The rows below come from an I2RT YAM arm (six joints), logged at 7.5 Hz.
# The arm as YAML. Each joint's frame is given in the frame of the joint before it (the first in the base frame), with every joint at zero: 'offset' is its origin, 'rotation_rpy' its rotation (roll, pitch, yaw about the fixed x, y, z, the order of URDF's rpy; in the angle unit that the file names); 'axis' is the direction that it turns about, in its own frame. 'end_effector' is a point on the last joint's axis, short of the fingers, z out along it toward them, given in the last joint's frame.
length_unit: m
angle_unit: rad
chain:
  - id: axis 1
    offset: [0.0, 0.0, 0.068]
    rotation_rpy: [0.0, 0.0, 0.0]
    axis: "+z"
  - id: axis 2
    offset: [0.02, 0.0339, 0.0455]
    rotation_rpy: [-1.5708, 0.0, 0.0]
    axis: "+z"
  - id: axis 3
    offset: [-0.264, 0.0, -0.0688]
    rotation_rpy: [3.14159, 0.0, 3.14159]
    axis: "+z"
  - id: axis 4
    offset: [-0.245, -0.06, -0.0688]
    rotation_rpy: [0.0, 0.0, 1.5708]
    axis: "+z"
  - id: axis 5
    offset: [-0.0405, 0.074, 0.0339]
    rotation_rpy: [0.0, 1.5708, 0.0]
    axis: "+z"
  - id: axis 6
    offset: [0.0, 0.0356, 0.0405]
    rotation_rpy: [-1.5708, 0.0, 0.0]
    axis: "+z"
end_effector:
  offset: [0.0, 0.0, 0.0]
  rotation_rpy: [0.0, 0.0, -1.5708]
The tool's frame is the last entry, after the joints.
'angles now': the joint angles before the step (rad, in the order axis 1, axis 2, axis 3, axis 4, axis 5, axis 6). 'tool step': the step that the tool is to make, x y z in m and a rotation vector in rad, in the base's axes. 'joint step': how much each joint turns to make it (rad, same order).
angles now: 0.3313, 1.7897, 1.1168, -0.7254, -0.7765, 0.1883
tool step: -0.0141, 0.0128, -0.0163, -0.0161, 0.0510, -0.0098
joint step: 0.0536, 0.0001, -0.0721, 0.0800, 0.0084, 0.0879
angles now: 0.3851, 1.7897, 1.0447, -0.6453, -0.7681, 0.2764
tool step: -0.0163, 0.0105, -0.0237, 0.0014, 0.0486, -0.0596
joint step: 0.0521, -0.0002, -0.1175, 0.1828, 0.0034, 0.1577
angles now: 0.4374, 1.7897, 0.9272, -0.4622, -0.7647, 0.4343
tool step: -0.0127, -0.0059, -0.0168, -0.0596, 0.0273, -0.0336
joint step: 0.0046, -0.0001, -0.0757, 0.0505, 0.0500, 0.0371
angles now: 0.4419, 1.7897, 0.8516, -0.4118, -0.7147, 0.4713
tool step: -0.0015, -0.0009, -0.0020, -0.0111, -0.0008, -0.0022
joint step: 0.0004, 0.0000, -0.0087, 0.0049, 0.0107, 0.0004
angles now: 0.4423, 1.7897, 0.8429, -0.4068, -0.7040, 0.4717
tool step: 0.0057, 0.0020, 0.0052, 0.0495, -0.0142, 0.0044
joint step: -0.0057, -0.0003, 0.0178, 0.0151, -0.0400, -0.0012
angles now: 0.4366, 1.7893, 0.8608, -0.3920, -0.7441, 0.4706
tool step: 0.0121, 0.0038, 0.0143, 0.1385, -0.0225, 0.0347
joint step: -0.0154, -0.0007, 0.0470, 0.0140, -0.1259, -0.0228
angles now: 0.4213, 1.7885, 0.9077, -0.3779, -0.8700, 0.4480
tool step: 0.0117, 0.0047, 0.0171, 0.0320, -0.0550, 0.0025
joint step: -0.0021, -0.0110, 0.0580, -0.0082, -0.0079, -0.0032
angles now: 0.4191, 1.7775, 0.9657, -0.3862, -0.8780, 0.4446
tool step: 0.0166, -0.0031, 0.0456, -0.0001, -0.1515, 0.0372
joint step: -0.0265, -0.0494, 0.1400, -0.1456, 0.0309, -0.1256
